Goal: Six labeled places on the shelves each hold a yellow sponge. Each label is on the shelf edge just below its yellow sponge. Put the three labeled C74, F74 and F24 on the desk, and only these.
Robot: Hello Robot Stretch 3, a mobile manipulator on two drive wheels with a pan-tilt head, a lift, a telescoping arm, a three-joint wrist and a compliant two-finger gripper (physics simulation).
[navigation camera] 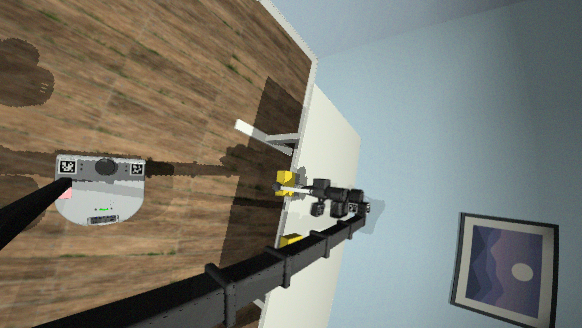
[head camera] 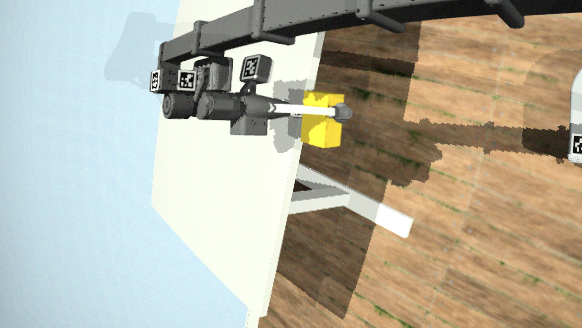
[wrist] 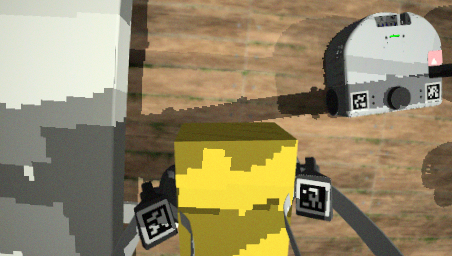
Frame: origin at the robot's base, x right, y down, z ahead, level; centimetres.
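Where they show: gripper, fingertip midpoint: (navigation camera: pixel 279 185) (head camera: pixel 333 113); robot's base at its link origin: (navigation camera: pixel 105 166).
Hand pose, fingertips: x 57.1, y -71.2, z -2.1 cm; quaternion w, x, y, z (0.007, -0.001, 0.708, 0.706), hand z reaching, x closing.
Note:
Each offset is from my fingertips to the top centre of the thing. Level surfaces: height alone.
My gripper (head camera: pixel 324 113) (navigation camera: pixel 285 188) (wrist: pixel 229 174) is shut on a yellow sponge {dx +0.2, dy -5.9, dz +1.0 cm} (head camera: pixel 318 131) (navigation camera: pixel 286 176) (wrist: pixel 235 175), one finger on each side of it. The held sponge is at the front edge of the white desk {dy -0.9 cm} (head camera: pixel 215 185) (navigation camera: pixel 327 125) (wrist: pixel 55 55). In the head view it overlaps that edge and reaches out over the floor; in the wrist view it shows to the right of the edge. Its height above the desk top is hard to tell. Another yellow sponge {dx +6.6, dy -5.4, dz -26.0 cm} (navigation camera: pixel 291 240) is on the desk near the front edge, partly hidden by the arm. No labels or shelves show.
The telescoping arm (head camera: pixel 310 22) (navigation camera: pixel 255 280) crosses over the desk. A white desk leg (head camera: pixel 392 220) (navigation camera: pixel 250 129) sticks out over the wooden floor. The robot's base (head camera: pixel 577 117) (navigation camera: pixel 100 195) (wrist: pixel 390 62) stands in front of the desk. A framed picture (navigation camera: pixel 505 272) hangs on the blue wall.

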